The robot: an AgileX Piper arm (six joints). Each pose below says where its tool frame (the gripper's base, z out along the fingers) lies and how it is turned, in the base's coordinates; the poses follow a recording.
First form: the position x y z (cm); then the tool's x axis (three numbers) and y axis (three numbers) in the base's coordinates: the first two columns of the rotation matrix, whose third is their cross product.
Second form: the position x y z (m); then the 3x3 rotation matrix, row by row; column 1 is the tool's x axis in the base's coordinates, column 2 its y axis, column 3 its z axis. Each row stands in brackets. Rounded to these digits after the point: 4 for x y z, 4 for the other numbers.
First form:
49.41, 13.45, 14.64, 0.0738, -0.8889, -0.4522, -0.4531, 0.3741, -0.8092
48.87, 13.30, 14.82, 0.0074, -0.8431, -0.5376, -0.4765, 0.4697, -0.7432
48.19, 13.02, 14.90, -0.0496, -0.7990, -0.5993, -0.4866, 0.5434, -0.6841
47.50, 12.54, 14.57, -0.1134, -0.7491, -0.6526, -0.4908, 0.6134, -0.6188
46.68, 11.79, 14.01, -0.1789, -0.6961, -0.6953, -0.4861, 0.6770, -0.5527
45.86, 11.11, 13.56, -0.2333, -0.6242, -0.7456, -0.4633, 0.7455, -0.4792
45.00, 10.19, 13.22, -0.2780, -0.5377, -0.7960, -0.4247, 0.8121, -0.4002
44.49, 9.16, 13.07, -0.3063, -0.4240, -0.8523, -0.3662, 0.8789, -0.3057
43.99, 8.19, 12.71, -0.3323, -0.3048, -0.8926, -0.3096, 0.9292, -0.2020
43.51, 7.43, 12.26, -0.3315, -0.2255, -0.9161, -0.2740, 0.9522, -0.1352
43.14, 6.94, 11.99, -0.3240, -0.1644, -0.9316, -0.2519, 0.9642, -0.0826
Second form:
[0.4941, 0.1345, 0.1464], [[0.0738, -0.4531, 0.8885], [-0.8889, 0.3741, 0.2646], [-0.4522, -0.8092, -0.3752]]
[0.4887, 0.1330, 0.1482], [[0.0074, -0.4765, 0.8791], [-0.8431, 0.4697, 0.2617], [-0.5376, -0.7432, -0.3983]]
[0.4819, 0.1302, 0.1490], [[-0.0496, -0.4866, 0.8723], [-0.7990, 0.5434, 0.2577], [-0.5993, -0.6841, -0.4157]]
[0.4750, 0.1254, 0.1457], [[-0.1134, -0.4908, 0.8638], [-0.7491, 0.6134, 0.2501], [-0.6526, -0.6188, -0.4372]]
[0.4668, 0.1179, 0.1401], [[-0.1789, -0.4861, 0.8555], [-0.6961, 0.6770, 0.2391], [-0.6953, -0.5527, -0.4595]]
[0.4586, 0.1111, 0.1356], [[-0.2333, -0.4633, 0.8550], [-0.6242, 0.7455, 0.2336], [-0.7456, -0.4792, -0.4631]]
[0.4500, 0.1019, 0.1322], [[-0.2780, -0.4247, 0.8616], [-0.5377, 0.8121, 0.2268], [-0.7960, -0.4002, -0.4541]]
[0.4449, 0.0916, 0.1307], [[-0.3063, -0.3662, 0.8787], [-0.4240, 0.8789, 0.2185], [-0.8523, -0.3057, -0.4245]]
[0.4399, 0.0819, 0.1271], [[-0.3323, -0.3096, 0.8910], [-0.3048, 0.9292, 0.2092], [-0.8926, -0.2020, -0.4031]]
[0.4351, 0.0743, 0.1226], [[-0.3315, -0.2740, 0.9028], [-0.2255, 0.9522, 0.2062], [-0.9161, -0.1352, -0.3774]]
[0.4314, 0.0694, 0.1199], [[-0.3240, -0.2519, 0.9118], [-0.1644, 0.9642, 0.2079], [-0.9316, -0.0826, -0.3538]]

